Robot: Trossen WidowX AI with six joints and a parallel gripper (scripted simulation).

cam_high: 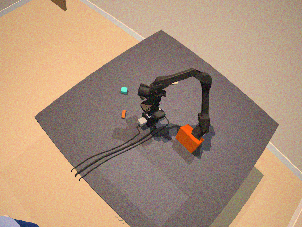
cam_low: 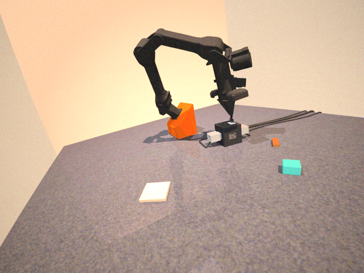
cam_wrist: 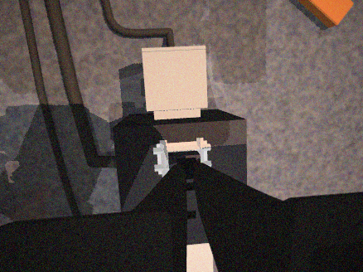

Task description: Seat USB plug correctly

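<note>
The black USB plug is 20 mm below my gripper tip. Round my gripper tip: teal block: 270 mm ahead, 100 mm below, 70 mm to the right; orange block: 150 mm ahead, 100 mm below, 70 mm to the left; pale-rimmed socket: 40 mm below.
</note>
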